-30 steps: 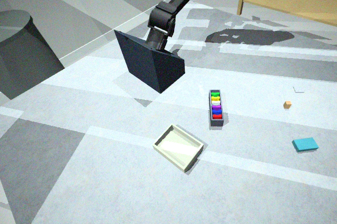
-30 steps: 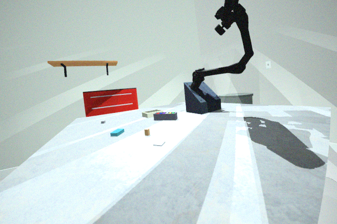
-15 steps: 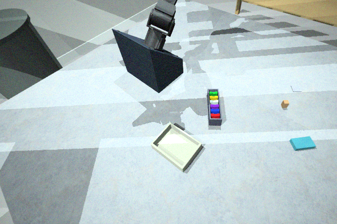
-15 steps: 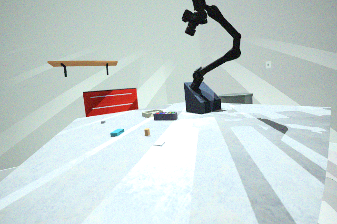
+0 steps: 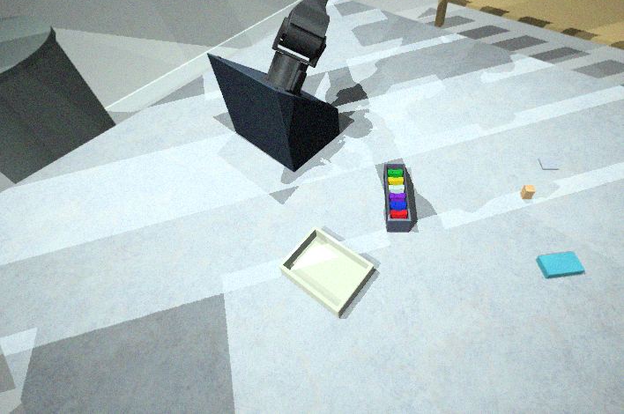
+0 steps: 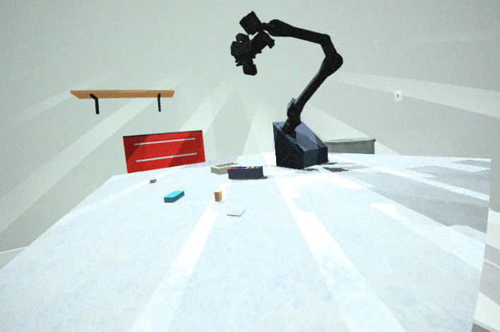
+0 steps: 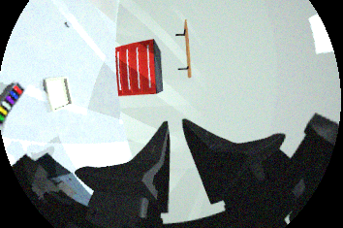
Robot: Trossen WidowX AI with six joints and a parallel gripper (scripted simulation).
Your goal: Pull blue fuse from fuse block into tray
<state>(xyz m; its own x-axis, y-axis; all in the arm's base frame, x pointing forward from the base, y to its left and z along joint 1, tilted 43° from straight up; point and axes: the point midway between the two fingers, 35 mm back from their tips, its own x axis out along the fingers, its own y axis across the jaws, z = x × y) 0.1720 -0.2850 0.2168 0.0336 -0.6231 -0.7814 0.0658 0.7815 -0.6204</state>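
Right now my gripper tip is 48 cm above the blue fuse, 8 cm short of it and 6 cm to the right of it. From my gripper tip the other things lie so: tan cube (49 cm below, 27 cm ahead, 24 cm to the left); then red fuse (48 cm below, 9 cm ahead, 5 cm to the left); then pale tray (50 cm below, 11 cm to the right, 4 cm ahead).
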